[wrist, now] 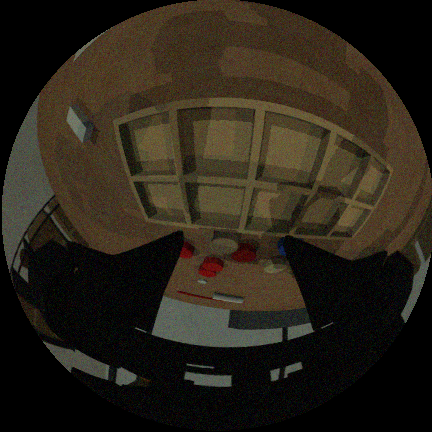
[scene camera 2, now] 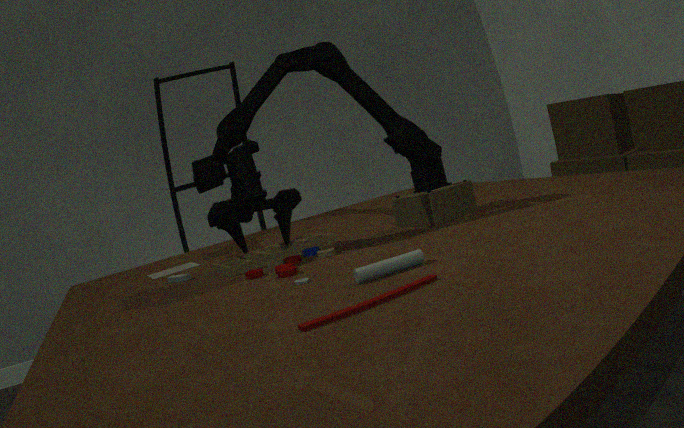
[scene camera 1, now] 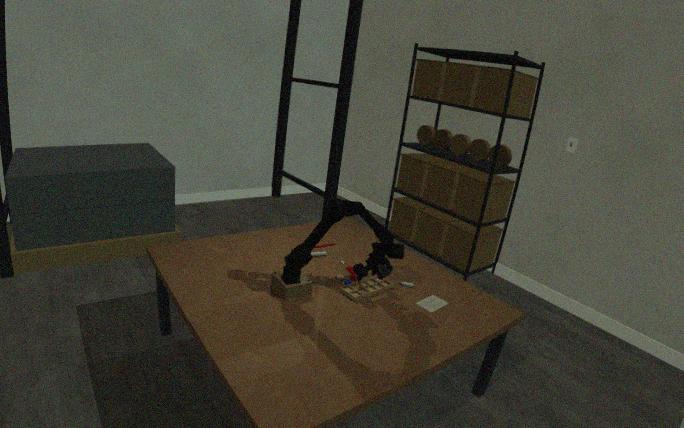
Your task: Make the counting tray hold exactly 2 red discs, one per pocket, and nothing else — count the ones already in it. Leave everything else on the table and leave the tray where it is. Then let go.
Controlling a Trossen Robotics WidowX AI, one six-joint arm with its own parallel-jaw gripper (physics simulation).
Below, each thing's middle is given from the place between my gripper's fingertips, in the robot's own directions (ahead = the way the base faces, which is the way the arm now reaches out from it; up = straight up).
My gripper is now 50 mm to the left of the counting tray (scene camera 1: 370,286), 20 mm past it and 20 mm above it. Also, from my hand: red rod (scene camera 2: 375,301) (420 mm to the left, 30 mm below).
